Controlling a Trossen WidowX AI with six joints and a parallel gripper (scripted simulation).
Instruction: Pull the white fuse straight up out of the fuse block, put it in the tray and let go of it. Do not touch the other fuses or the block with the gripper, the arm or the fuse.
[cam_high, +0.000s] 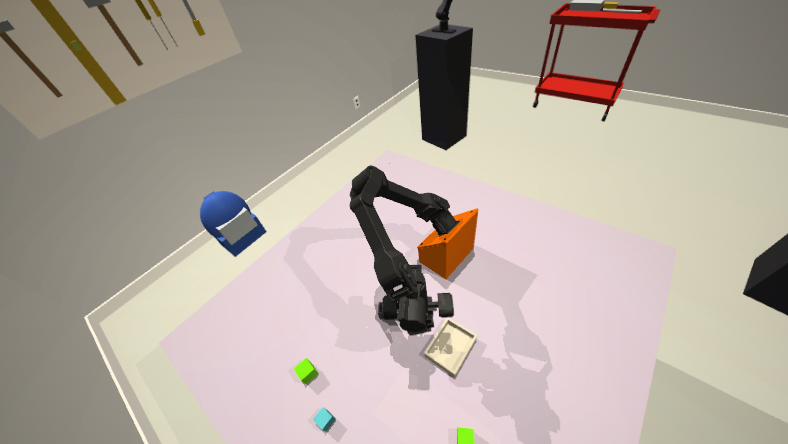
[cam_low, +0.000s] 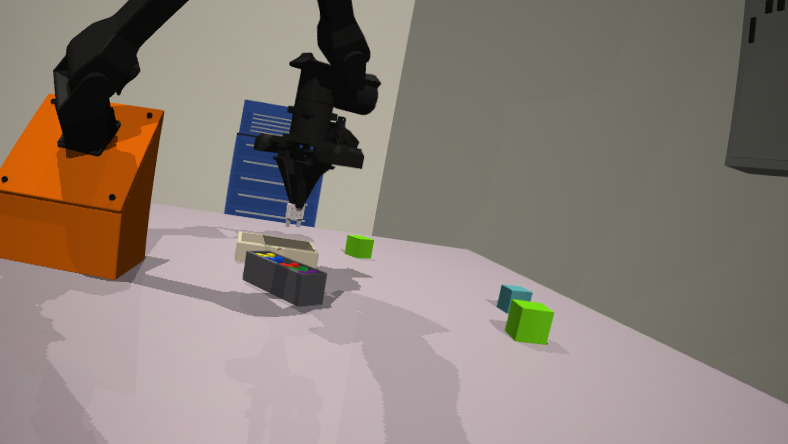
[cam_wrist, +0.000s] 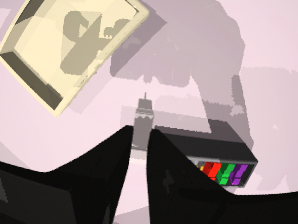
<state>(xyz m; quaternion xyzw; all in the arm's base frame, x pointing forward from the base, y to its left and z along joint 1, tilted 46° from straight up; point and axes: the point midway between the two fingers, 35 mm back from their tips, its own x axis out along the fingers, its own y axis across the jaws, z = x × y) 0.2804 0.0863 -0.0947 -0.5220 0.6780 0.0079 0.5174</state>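
My gripper tip is now 30 mm past the cream tray, 90 mm to the right of it and 100 mm above it. Round my gripper tip: blue fuse 10 mm behind, 90 mm to the right, 80 mm below; yellow fuse 30 mm behind, 80 mm to the right, 80 mm below; white fuse 10 mm below.
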